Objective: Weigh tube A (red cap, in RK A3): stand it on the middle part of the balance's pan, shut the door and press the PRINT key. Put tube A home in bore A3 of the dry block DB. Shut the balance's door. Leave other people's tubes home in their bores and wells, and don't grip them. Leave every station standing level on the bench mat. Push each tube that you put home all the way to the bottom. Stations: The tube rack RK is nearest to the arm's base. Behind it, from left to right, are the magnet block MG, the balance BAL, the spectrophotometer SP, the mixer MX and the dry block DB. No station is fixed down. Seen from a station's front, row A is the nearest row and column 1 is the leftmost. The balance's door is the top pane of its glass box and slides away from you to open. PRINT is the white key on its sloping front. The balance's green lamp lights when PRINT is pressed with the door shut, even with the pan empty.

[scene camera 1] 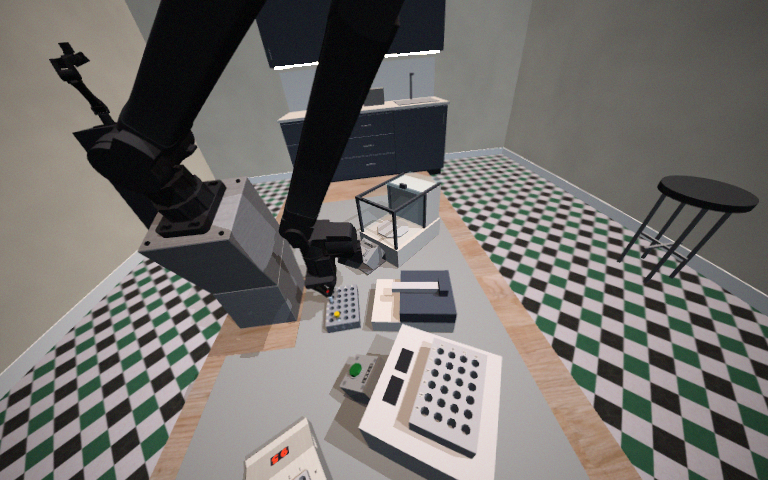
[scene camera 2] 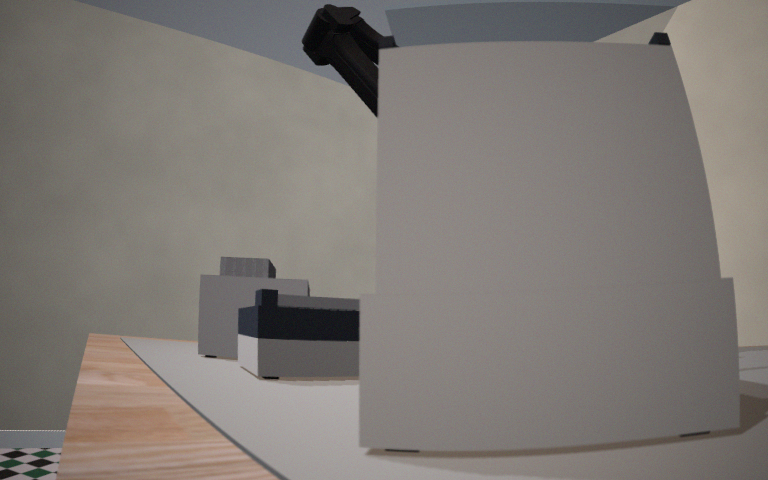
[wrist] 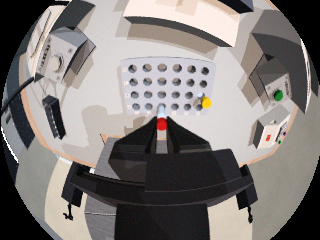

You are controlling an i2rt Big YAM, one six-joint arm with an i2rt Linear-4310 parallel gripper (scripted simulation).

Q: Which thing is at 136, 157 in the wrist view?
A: The gripper.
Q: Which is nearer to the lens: the balance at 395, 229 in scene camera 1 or the spectrophotometer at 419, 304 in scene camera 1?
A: The spectrophotometer.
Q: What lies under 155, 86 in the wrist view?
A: A tube rack.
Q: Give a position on a spectrophotometer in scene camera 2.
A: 273, 342
